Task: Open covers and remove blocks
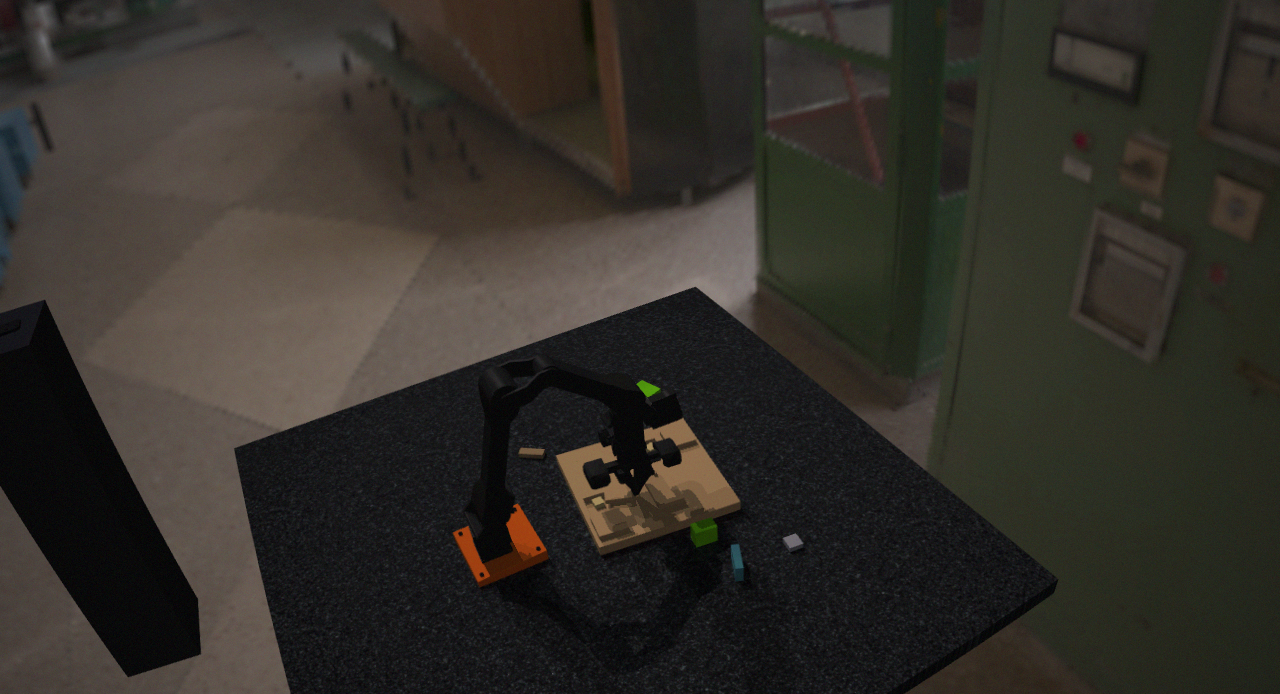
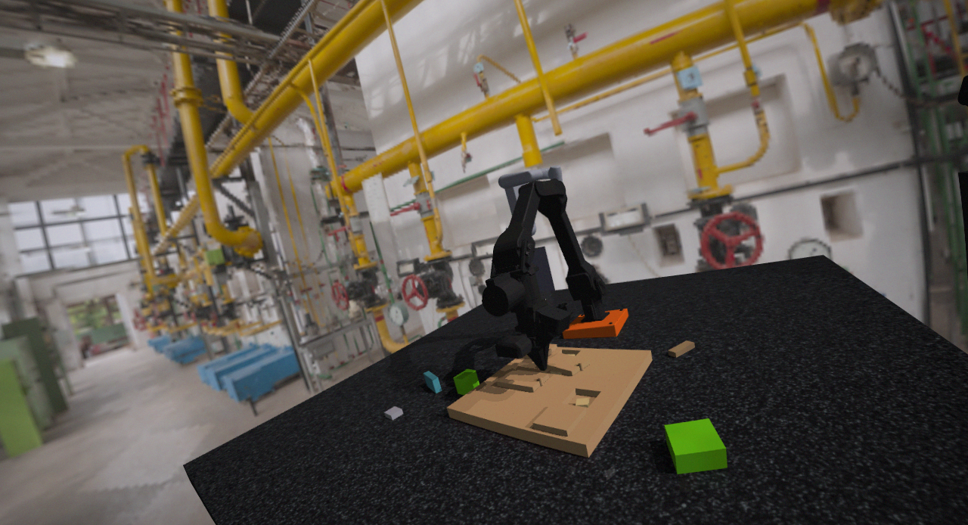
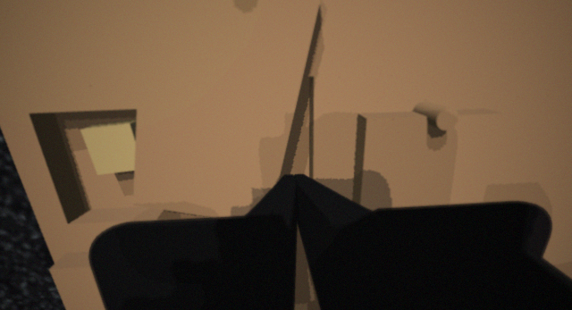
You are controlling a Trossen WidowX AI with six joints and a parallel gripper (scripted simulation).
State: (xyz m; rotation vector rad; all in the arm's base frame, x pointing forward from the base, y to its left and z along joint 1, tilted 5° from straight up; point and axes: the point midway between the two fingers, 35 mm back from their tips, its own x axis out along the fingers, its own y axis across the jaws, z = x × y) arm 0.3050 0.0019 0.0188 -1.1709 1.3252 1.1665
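The tan puzzle board lies 4 cm ahead of my gripper tip and 3 cm to the left of it. The rest, counted from my gripper tip: teal block (9 cm ahead, 25 cm to the right, 1 cm below); then grey block (21 cm ahead, 25 cm to the right, 2 cm below); then small green cube (7 cm ahead, 16 cm to the right).
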